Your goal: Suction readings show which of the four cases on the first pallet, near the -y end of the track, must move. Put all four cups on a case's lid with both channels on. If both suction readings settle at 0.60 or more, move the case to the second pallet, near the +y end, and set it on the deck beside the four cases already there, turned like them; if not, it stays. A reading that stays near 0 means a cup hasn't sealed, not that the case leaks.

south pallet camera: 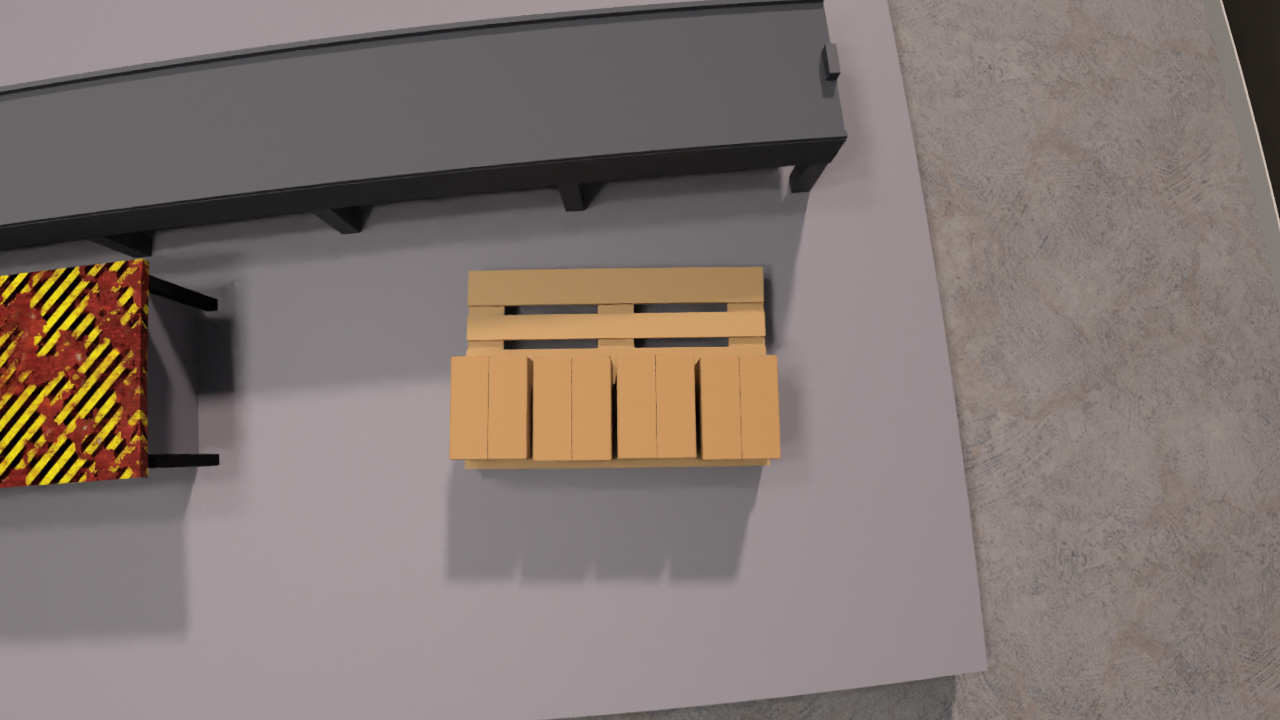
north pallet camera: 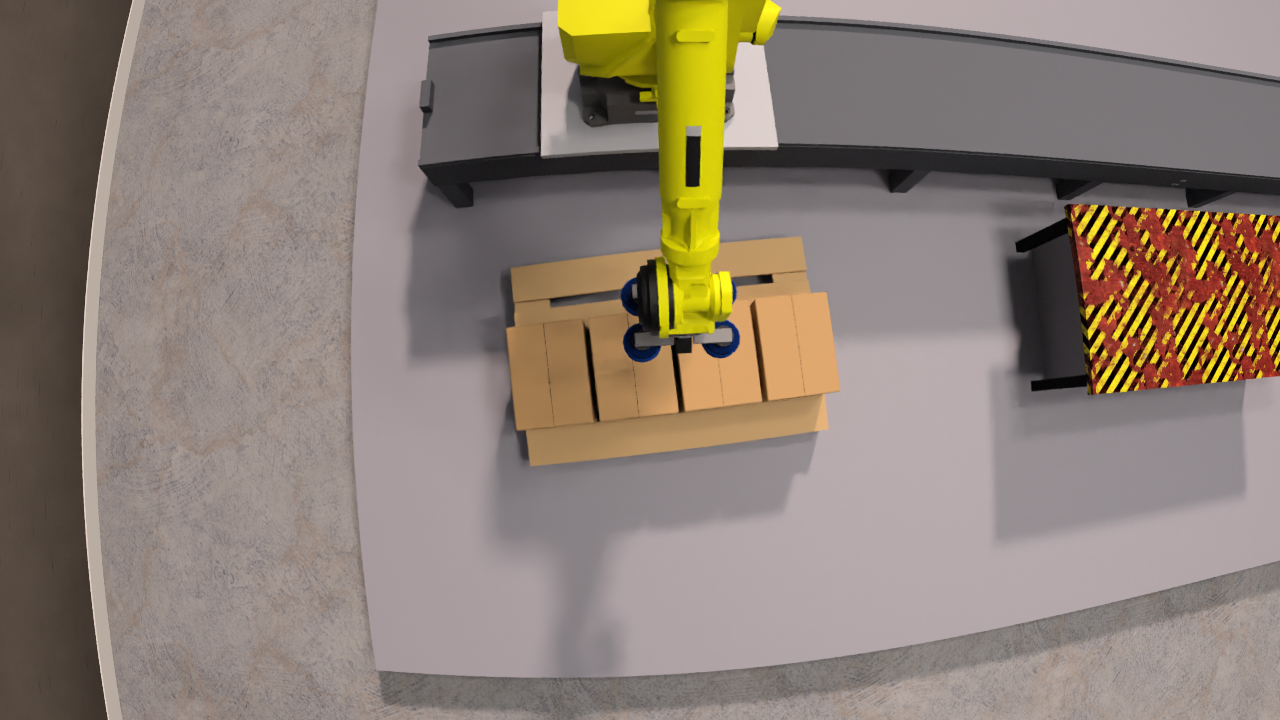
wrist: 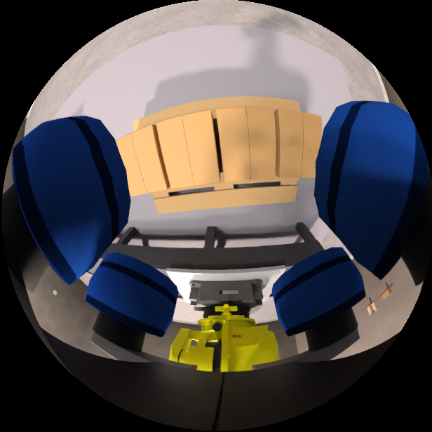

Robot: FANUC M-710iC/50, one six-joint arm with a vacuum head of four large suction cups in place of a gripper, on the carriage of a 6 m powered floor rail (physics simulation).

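In the north pallet view four brown cases stand in a row on a wooden pallet. The wrist view also shows this row of cases. My suction head hangs above the two middle cases, with its blue cups apart from the lids and no case on them. In the south pallet view four similar cases stand side by side on the other pallet, with bare deck on the rail side.
My carriage plate is at the left part of the grey floor rail in the north pallet view. A red, yellow and black striped table stands between the two pallets, close to the rail.
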